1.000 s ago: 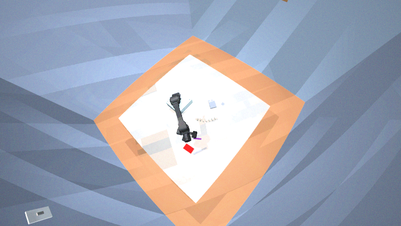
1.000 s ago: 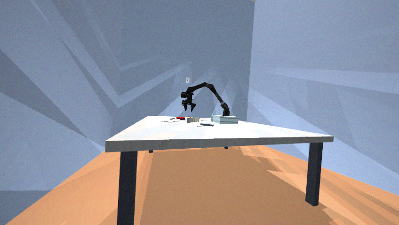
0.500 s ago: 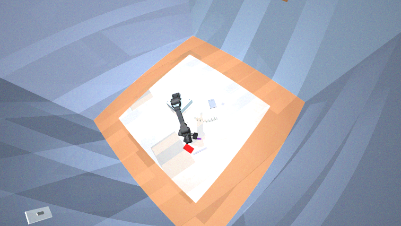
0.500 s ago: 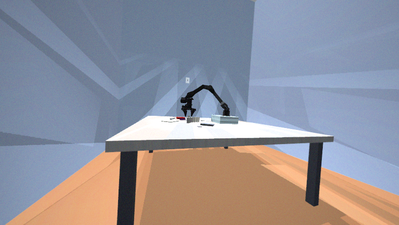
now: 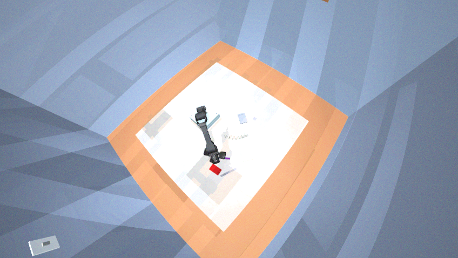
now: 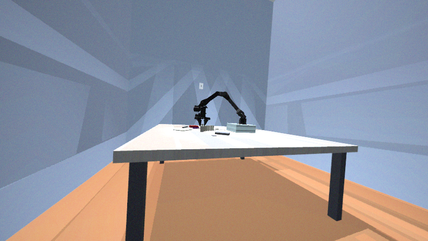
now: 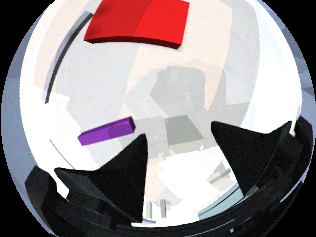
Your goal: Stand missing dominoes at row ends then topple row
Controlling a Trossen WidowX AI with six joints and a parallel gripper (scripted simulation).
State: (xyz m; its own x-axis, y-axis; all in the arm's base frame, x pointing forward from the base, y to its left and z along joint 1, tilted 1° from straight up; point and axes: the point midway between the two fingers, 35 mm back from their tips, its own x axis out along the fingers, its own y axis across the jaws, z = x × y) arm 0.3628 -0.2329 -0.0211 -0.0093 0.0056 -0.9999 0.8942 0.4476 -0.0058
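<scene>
My gripper tip is 80 mm short of the purple stick, 40 mm to the right of it and 20 mm above it. Round my gripper tip: red block: 100 mm to the right, 70 mm ahead, 10 mm below; grey pen: 180 mm ahead, 50 mm to the right, 20 mm below; flat grey slab: 450 mm to the left, 40 mm behind, 20 mm below.
</scene>
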